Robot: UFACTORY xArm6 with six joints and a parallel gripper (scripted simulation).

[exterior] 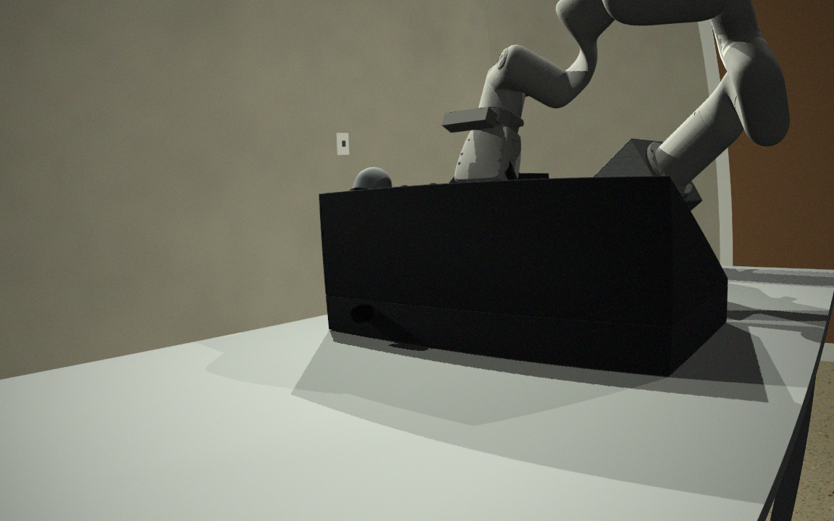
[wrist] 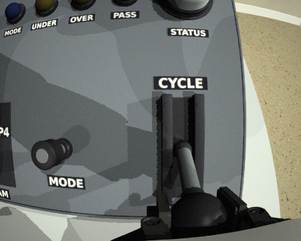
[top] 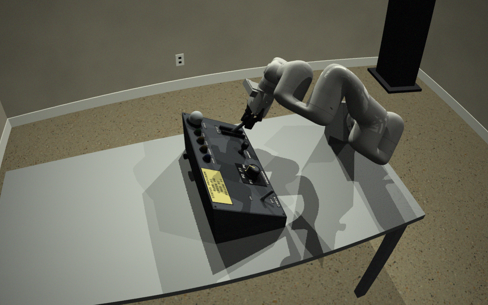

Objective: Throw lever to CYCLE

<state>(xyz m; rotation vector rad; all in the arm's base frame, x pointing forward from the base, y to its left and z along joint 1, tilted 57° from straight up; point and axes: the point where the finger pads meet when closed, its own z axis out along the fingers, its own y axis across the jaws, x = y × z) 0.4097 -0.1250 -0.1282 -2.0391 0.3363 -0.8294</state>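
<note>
The mode button is 120 mm to the left of my hand, 50 mm ahead of it and 20 mm below it. The rest, counted from my hand: check toggle 360 mm to the left, 30 mm below, 30 mm ahead; then dark console 190 mm to the left, 80 mm ahead, 50 mm below; then program dial 240 mm to the left, 50 mm ahead, 20 mm below.
</note>
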